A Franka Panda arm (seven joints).
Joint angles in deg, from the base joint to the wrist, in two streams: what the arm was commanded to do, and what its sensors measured. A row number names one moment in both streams.
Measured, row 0:
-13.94 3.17 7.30 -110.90 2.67 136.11 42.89
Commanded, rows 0 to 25:
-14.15 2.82 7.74 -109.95 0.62 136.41 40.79
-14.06 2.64 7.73 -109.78 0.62 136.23 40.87
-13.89 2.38 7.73 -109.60 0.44 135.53 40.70
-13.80 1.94 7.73 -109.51 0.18 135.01 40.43
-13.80 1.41 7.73 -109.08 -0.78 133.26 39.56
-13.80 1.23 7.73 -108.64 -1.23 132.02 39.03
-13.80 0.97 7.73 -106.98 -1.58 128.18 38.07
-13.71 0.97 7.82 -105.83 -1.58 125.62 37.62
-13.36 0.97 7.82 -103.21 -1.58 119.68 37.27
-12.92 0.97 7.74 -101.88 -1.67 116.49 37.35
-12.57 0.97 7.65 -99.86 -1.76 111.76 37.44
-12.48 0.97 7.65 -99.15 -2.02 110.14 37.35
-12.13 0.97 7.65 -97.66 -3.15 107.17 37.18
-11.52 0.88 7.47 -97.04 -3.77 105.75 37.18
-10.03 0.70 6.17 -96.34 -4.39 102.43 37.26
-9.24 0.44 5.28 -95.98 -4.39 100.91 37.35
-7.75 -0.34 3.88 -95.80 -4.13 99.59 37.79
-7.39 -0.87 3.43 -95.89 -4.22 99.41 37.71
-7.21 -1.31 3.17 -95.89 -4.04 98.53 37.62
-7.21 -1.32 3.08 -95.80 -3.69 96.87 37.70
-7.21 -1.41 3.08 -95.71 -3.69 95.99 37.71
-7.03 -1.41 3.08 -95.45 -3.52 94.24 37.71
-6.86 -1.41 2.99 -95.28 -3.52 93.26 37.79
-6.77 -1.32 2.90 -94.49 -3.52 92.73 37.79
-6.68 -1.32 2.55 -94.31 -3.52 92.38 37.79
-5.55 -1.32 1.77 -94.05 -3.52 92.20 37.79
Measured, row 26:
-7.60 -1.47 3.44 -95.92 -3.12 94.74 37.79
